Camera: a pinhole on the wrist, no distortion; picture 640 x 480 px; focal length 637.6 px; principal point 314.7 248.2 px. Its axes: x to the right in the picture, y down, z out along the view. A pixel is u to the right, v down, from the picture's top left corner.
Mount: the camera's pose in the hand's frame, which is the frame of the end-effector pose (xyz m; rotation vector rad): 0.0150 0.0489 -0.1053 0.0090 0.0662 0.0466
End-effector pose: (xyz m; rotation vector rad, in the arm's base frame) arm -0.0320 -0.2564 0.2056 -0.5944 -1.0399 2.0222
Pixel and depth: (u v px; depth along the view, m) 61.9 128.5 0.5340
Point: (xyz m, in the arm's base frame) -0.2137 -0.5638 0.5139
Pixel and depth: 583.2 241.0 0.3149
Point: -0.2898 -0.2333 0.2671
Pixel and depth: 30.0 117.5 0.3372
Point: -0.1191 -0.4459 0.3704
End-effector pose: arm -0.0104 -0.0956 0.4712 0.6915 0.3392 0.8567
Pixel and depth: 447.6 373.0 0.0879
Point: -0.0347 -0.0274 0.5023
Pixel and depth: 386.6 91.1 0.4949
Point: 0.3045 -0.2044 0.7024
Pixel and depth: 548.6 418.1 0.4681
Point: 0.2063 0.0046 0.8496
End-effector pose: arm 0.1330 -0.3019 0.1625 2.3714 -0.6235 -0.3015
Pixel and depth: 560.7 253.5 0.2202
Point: 0.1725 -0.4544 0.1088
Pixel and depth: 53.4 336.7 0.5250
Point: -0.2084 -0.5236 -0.0865
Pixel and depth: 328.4 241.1 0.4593
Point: 0.0373 -0.5484 -0.0803
